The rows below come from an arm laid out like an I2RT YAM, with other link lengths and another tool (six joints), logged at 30 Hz.
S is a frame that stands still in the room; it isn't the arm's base.
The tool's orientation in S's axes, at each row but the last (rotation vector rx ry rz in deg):
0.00, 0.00, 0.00
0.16, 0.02, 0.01
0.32, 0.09, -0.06
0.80, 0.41, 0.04
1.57, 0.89, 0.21
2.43, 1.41, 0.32
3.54, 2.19, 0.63
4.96, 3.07, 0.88
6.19, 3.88, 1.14
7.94, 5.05, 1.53
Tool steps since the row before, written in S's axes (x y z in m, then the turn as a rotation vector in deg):
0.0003, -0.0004, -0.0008, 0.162, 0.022, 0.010
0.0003, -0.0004, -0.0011, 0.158, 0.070, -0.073
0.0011, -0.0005, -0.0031, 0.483, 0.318, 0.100
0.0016, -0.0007, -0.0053, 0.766, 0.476, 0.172
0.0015, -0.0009, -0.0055, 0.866, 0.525, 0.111
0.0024, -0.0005, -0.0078, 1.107, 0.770, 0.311
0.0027, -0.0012, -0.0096, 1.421, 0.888, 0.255
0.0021, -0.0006, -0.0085, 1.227, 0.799, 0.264
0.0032, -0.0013, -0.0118, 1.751, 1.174, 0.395
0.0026, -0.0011, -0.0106, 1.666, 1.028, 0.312
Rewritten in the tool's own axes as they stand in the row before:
0.0003, -0.0004, -0.0008, 0.162, 0.022, 0.010
0.0003, -0.0004, -0.0011, 0.158, 0.070, -0.073
0.0011, -0.0005, -0.0031, 0.483, 0.319, 0.099
0.0016, -0.0008, -0.0053, 0.765, 0.478, 0.171
0.0016, -0.0011, -0.0054, 0.866, 0.525, 0.110
0.0026, -0.0008, -0.0077, 1.104, 0.777, 0.305
0.0030, -0.0018, -0.0094, 1.421, 0.888, 0.254
0.0025, -0.0014, -0.0083, 1.225, 0.803, 0.260
0.0039, -0.0026, -0.0113, 1.748, 1.181, 0.386
0.0035, -0.0026, -0.0101, 1.666, 1.027, 0.316

